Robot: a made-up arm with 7 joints.
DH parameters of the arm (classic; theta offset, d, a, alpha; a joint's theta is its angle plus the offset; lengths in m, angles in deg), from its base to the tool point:
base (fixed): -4.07 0 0 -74.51
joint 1: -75.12 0.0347 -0.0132 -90
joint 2: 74 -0.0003 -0.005 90
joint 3: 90 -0.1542 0.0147 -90
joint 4: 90 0.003 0.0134 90
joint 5: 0 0.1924 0.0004 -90
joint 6: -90 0 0.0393 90
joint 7: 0 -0.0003 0 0
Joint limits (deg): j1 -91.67..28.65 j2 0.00..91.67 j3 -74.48..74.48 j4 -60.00..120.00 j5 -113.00..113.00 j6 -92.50..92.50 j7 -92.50..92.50
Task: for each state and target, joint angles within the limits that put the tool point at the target. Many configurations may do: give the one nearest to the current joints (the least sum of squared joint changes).
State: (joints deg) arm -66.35 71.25 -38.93 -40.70 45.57 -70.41 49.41
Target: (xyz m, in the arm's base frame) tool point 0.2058 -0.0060 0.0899
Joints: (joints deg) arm -77.47 74.08 -28.28 -21.68 46.86 -65.30 49.41
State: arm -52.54 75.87 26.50 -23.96 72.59 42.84 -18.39
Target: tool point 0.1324 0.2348 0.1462
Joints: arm -43.53 57.17 46.47 -9.93 71.78 48.63 -18.39
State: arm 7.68 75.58 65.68 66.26 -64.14 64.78 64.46
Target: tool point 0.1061 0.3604 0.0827
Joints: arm 5.18 89.88 67.27 46.51 -68.23 72.30 64.46
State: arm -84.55 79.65 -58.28 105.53 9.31 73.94 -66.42
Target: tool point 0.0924 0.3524 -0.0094
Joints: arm -83.60 69.84 -52.01 119.59 7.12 81.99 -66.42
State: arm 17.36 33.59 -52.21 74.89 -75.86 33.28 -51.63
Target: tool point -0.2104 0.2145 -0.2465
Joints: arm 28.09 45.07 -54.13 62.07 -79.61 55.23 -51.63
